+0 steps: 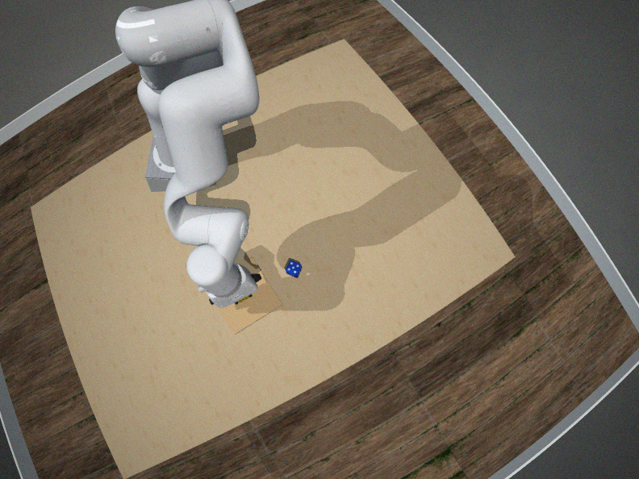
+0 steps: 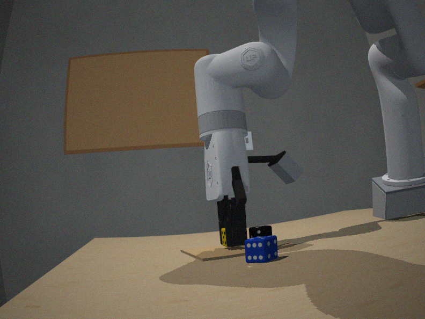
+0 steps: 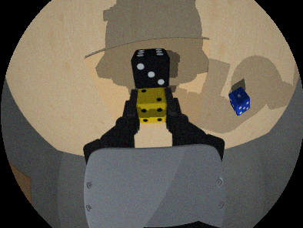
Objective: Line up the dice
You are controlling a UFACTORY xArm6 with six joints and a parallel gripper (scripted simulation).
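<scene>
The yellow die lies 10 mm below my hand. From my hand the other things lie so: thin tan mat (30 mm below); blue die (20 mm behind, 140 mm to the left, 10 mm below); black die (40 mm behind, 10 mm to the right, 10 mm below).
</scene>
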